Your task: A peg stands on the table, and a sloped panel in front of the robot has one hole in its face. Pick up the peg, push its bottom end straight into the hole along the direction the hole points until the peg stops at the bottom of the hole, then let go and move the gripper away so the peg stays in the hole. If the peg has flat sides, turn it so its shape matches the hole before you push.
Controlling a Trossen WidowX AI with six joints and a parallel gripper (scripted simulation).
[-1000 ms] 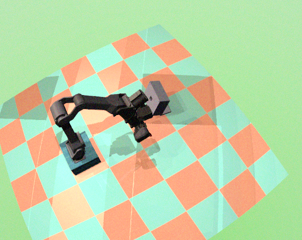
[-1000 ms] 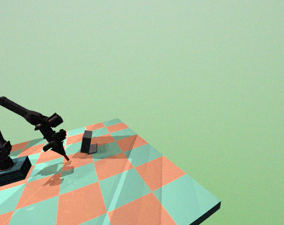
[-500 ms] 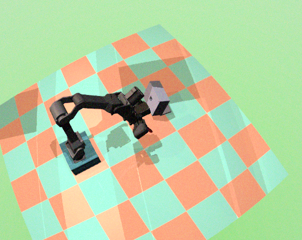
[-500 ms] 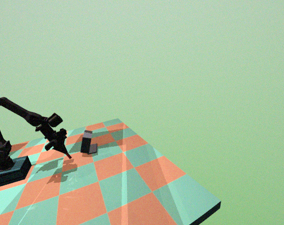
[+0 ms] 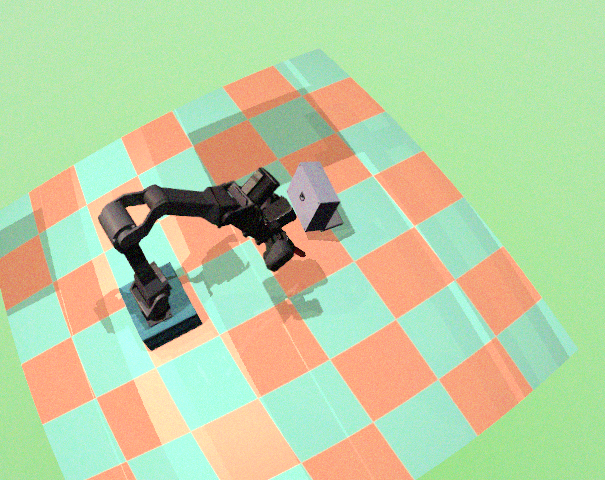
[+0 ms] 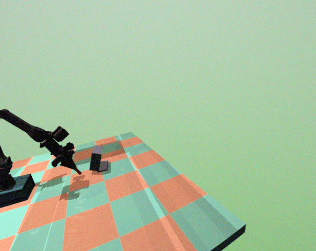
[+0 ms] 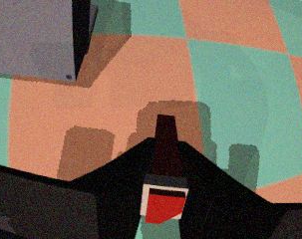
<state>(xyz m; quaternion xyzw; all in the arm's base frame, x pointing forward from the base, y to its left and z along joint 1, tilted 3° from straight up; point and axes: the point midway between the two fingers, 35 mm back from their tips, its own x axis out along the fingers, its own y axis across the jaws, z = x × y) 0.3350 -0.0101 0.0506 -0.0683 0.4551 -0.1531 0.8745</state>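
The grey sloped panel lies 110 mm to the left of my gripper tip, 110 mm ahead of it and 20 mm below it. Round my gripper tip: red peg: 10 mm to the left, 10 mm behind, 10 mm above.
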